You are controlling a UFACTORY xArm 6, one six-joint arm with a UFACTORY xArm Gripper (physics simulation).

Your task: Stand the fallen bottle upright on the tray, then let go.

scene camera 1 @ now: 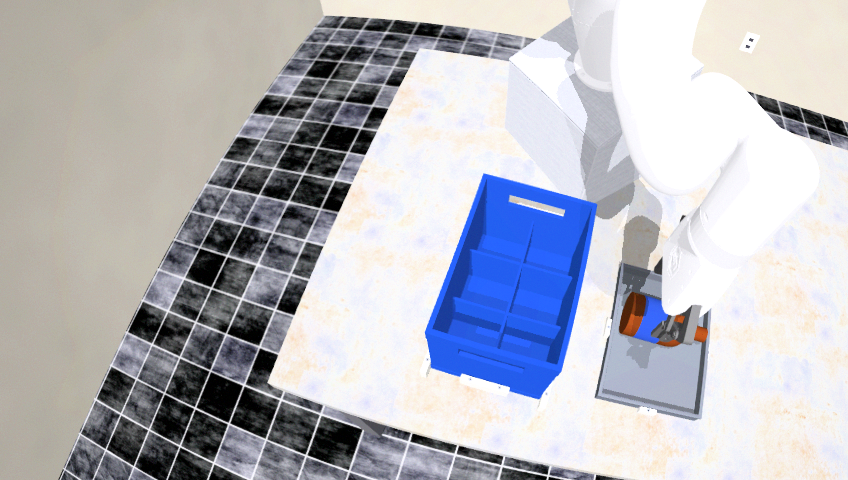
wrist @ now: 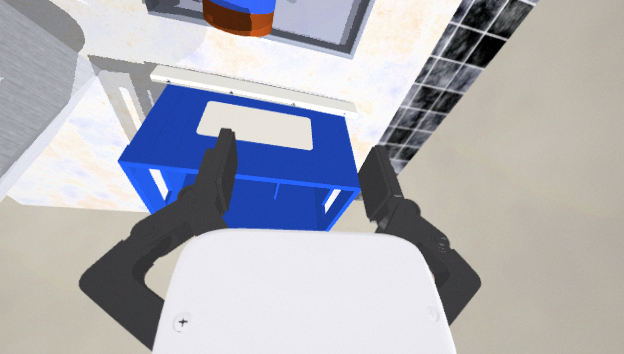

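Where they show: gripper, fingertip midpoint: (scene camera 1: 662,303) (wrist: 303,152); arm's base, origin of the base link: (scene camera 1: 607,64).
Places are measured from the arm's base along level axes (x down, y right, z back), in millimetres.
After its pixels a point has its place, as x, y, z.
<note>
The orange bottle (scene camera 1: 649,315) @(168, -84, -405) with a blue label lies on its side across the grey tray (scene camera 1: 666,380) @(240, -143, -494) (wrist: 320,20) @(240, -49, -483). Its base points toward the blue crate and its neck reaches the tray's far right wall. In the wrist view the bottle's base end (wrist: 240,20) @(167, -67, -397) shows at the top edge. My gripper (scene camera 1: 665,331) (wrist: 303,152) @(14, -41, -455) is open and empty. In the scene view it overlaps the bottle's shoulder and partly hides it. The wrist view looks slantwise past the fingers at the crate's side, with the bottle beyond the fingertips toward the top.
A blue divided crate (scene camera 1: 493,371) @(159, 168, -519) (wrist: 330,165) @(103, 77, -498) stands left of the tray in the scene view, with a white strip (wrist: 255,90) @(224, 44, -392) along its foot. The grey robot pedestal (scene camera 1: 535,124) @(146, 121, -33) (wrist: 30,100) @(140, 5, -150) stands behind the crate. The table's edge and the tiled floor lie beyond.
</note>
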